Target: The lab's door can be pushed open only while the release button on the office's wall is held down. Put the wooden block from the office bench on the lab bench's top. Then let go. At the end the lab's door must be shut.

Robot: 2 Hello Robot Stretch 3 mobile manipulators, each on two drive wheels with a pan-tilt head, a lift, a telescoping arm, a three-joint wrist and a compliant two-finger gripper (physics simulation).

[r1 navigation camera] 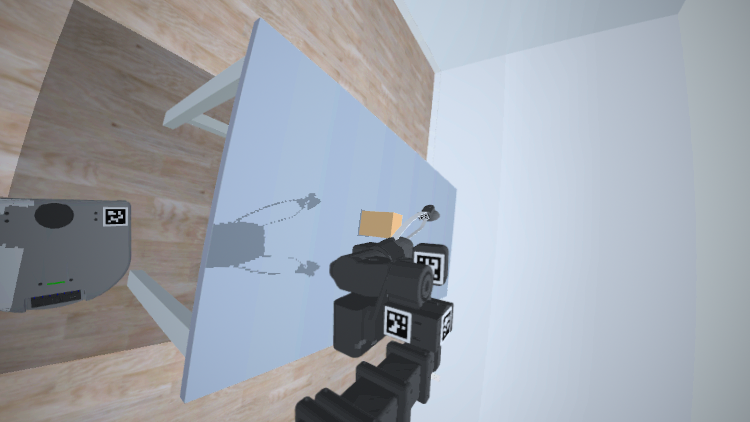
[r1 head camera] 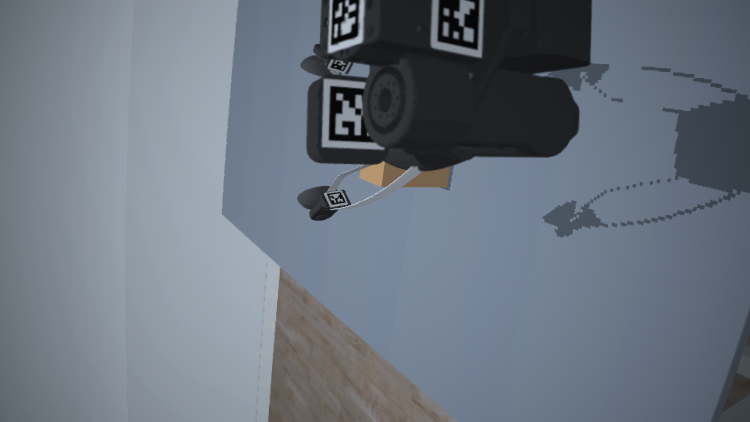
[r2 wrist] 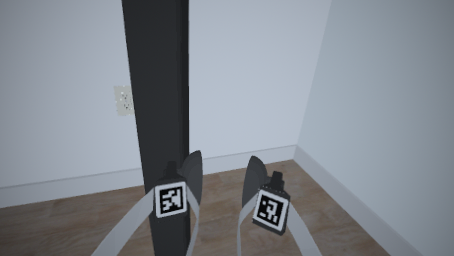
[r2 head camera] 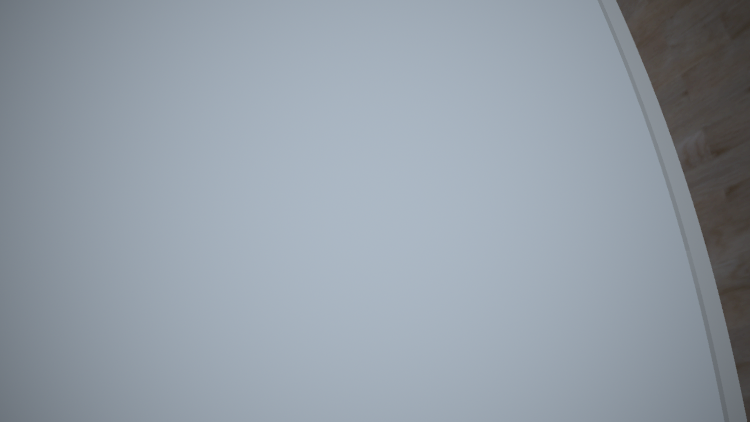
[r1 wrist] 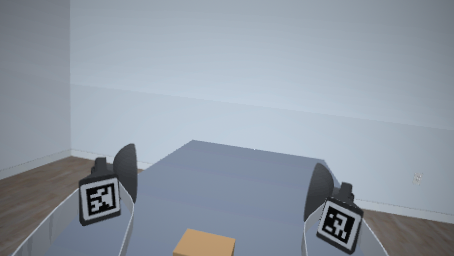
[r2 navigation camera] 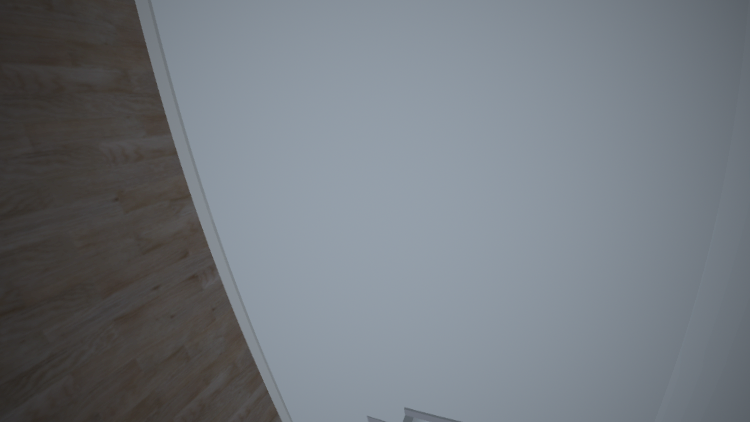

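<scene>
The wooden block (r1 head camera: 373,174) (r1 navigation camera: 376,224) (r1 wrist: 206,243), a light orange-brown box, rests on the blue-grey office bench (r1 head camera: 472,314) (r1 navigation camera: 293,131) (r1 wrist: 220,205). r1's gripper (r1 wrist: 222,182) is open, its fingers wide apart and reaching past the block over the bench top; in the r1 wrist view the block shows low between the finger straps, not gripped. In the r1 head view the wrist partly hides the block. r2's gripper (r2 wrist: 224,179) is open by a modest gap, with nothing between its fingertips. The release button, the lab door and the lab bench cannot be made out.
r1's base (r1 navigation camera: 78,246) stands beside the bench's long edge. Pale walls rise beyond the bench. In the r2 wrist view a dark upright post (r2 wrist: 160,100) stands close on the left, with a wall outlet (r2 wrist: 122,100) behind it and a room corner at the right.
</scene>
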